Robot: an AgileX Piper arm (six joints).
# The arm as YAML. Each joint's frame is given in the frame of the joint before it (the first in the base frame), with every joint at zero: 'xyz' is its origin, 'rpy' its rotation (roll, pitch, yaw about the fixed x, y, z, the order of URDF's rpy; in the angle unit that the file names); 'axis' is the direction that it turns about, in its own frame. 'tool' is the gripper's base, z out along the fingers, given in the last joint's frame.
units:
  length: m
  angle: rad
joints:
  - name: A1
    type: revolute
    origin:
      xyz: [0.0, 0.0, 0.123]
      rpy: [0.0, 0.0, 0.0]
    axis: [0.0, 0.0, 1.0]
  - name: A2
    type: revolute
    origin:
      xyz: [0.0, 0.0, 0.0]
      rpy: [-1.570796, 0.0, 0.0]
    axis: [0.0, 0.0, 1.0]
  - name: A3
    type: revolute
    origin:
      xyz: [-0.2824, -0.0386, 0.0]
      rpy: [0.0, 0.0, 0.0]
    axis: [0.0, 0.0, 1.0]
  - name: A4
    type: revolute
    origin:
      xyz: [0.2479, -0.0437, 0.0]
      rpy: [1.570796, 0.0, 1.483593]
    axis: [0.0, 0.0, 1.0]
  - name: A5
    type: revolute
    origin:
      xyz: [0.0, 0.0, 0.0]
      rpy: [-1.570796, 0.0, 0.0]
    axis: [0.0, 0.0, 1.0]
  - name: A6
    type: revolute
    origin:
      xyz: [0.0, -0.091, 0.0]
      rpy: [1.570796, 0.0, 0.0]
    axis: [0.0, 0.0, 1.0]
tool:
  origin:
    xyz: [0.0, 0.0, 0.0]
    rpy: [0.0, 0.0, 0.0]
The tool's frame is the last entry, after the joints.
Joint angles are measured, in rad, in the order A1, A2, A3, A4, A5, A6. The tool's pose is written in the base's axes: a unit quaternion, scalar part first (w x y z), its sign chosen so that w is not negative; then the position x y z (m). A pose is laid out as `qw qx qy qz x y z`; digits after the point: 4 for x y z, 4 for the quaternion.
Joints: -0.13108, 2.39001, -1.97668, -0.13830, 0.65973, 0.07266
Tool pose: 0.2859 0.0573 0.9544 -0.0647 0.5221 -0.0766 0.1527
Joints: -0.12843, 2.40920, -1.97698, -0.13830, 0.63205, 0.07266
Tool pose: 0.2902 0.0546 0.9533 -0.0635 0.5250 -0.0753 0.1440
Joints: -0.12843, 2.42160, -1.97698, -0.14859, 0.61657, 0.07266
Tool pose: 0.2914 0.0506 0.9529 -0.0670 0.5263 -0.0758 0.1383
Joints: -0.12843, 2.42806, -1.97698, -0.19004, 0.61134, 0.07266
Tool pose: 0.2899 0.0375 0.9527 -0.0830 0.5267 -0.0780 0.1355
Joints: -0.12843, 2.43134, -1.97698, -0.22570, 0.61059, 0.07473
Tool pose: 0.2879 0.0274 0.9524 -0.0965 0.5267 -0.0798 0.1341
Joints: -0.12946, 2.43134, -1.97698, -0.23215, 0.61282, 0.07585
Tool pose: 0.2866 0.0265 0.9525 -0.0990 0.5264 -0.0807 0.1341
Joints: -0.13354, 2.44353, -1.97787, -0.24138, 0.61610, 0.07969
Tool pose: 0.2794 0.0273 0.9543 -0.1022 0.5260 -0.0833 0.1278
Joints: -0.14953, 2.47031, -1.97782, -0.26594, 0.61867, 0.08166
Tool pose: 0.2640 0.0274 0.9576 -0.1122 0.5243 -0.0930 0.1137
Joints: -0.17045, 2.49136, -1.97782, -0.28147, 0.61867, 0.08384
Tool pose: 0.2524 0.0328 0.9597 -0.1193 0.5219 -0.1047 0.1027
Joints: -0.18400, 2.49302, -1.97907, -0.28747, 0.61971, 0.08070
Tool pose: 0.2505 0.0359 0.9595 -0.1237 0.5205 -0.1121 0.1022
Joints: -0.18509, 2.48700, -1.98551, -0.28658, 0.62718, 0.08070
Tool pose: 0.2528 0.0377 0.9587 -0.1245 0.5209 -0.1129 0.1069
